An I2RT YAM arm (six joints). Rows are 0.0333 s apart.
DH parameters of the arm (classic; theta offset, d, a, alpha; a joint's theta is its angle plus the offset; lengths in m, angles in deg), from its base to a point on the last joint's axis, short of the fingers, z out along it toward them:
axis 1: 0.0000 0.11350 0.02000 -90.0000
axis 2: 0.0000 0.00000 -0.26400 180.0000
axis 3: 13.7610 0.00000 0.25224 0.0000
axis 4: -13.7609 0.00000 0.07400 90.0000
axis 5: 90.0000 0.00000 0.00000 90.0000
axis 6: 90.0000 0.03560 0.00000 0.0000
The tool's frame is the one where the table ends.
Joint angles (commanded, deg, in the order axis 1, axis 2, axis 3, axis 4, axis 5, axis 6), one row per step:
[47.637, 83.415, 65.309, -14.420, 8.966, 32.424]
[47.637, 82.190, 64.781, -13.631, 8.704, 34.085]
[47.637, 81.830, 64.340, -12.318, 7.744, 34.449]
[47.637, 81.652, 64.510, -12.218, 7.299, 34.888]
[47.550, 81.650, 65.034, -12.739, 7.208, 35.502]
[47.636, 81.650, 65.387, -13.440, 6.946, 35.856]
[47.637, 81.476, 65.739, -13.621, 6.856, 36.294]
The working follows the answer.
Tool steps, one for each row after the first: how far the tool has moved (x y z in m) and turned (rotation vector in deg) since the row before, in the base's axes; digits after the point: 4 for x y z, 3 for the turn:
[-0.0027, -0.0028, 0.0047, 2.320, -0.040, -0.642]
[-0.0007, 0.0001, 0.0014, 1.486, -0.276, 0.645]
[-0.0004, 0.0000, 0.0021, 0.777, 0.101, 0.172]
[0.0004, -0.0002, 0.0023, 0.449, 0.369, -0.306]
[-0.0006, 0.0003, 0.0010, 0.068, 0.526, 0.141]
[-0.0003, -0.0002, 0.0028, 0.579, 0.044, -0.135]

Tool pose at each row, in the base's axes (x y z in m, rotation vector in deg; rounded; the steps above come from the unrounded poses):
[0.2287, 0.2425, 0.2980, -11.314, 125.662, 36.889]
[0.2259, 0.2398, 0.3027, -9.407, 124.744, 39.030]
[0.2252, 0.2399, 0.3041, -9.423, 123.950, 40.931]
[0.2249, 0.2399, 0.3062, -9.171, 123.751, 41.883]
[0.2253, 0.2396, 0.3085, -8.478, 123.902, 42.271]
[0.2246, 0.2399, 0.3095, -8.417, 124.384, 42.540]
[0.2243, 0.2397, 0.3123, -7.955, 124.183, 43.096]

